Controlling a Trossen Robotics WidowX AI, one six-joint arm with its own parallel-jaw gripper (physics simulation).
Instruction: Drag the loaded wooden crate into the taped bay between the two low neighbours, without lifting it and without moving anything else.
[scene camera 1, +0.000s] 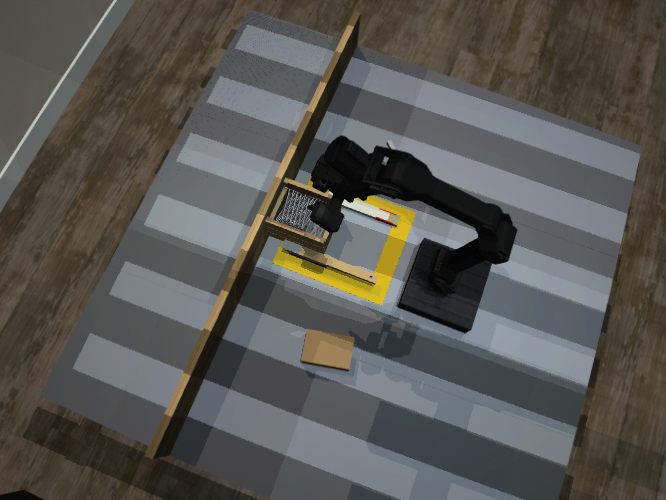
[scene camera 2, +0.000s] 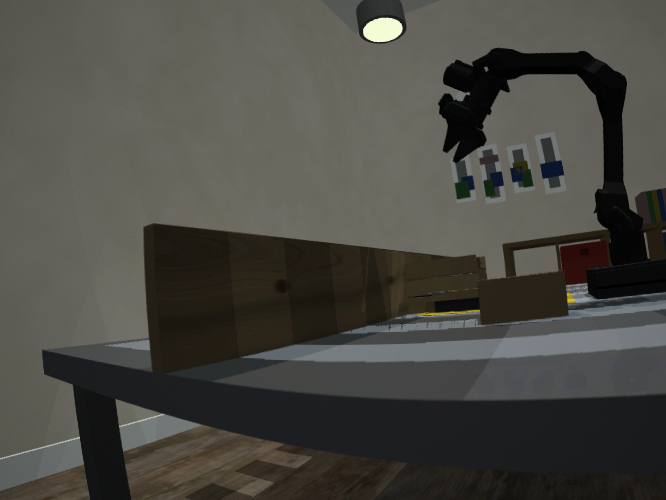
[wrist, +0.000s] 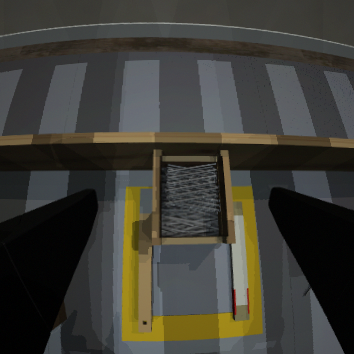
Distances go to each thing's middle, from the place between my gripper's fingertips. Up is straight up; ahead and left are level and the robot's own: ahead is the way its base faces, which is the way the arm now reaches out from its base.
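Low brown block (scene camera 2: 543, 295): far below my hand, a good way behind it and far to the left of it. Relative to the red-tipped strip (wrist: 239, 286), my hand is 33 cm above, 7 cm beyond and 13 cm to the left of it.
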